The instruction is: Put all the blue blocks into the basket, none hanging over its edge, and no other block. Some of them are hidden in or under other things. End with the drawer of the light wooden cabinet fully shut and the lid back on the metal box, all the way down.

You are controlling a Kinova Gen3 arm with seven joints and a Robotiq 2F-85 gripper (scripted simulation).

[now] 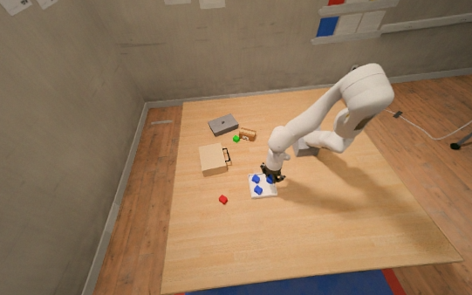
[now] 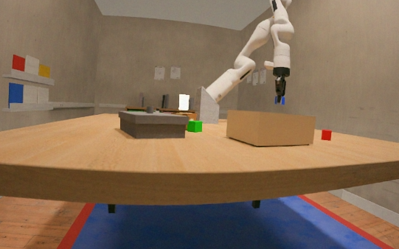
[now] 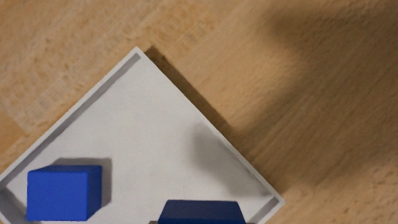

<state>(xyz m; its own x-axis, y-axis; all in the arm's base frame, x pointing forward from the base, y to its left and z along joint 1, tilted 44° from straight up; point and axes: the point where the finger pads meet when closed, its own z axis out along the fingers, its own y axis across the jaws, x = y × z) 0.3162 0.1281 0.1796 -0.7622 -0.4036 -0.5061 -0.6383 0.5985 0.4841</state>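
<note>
Right now my hand is 12 cm above the white basket, 4 cm to the left of it and 3 cm short of it. The rest, counted from my hand: red block: 26 cm ahead, 12 cm below, 1 cm to the left; then light wooden cabinet: 28 cm ahead, 26 cm to the right, 10 cm below; then drawer: 27 cm ahead, 26 cm to the right, 10 cm below.
</note>
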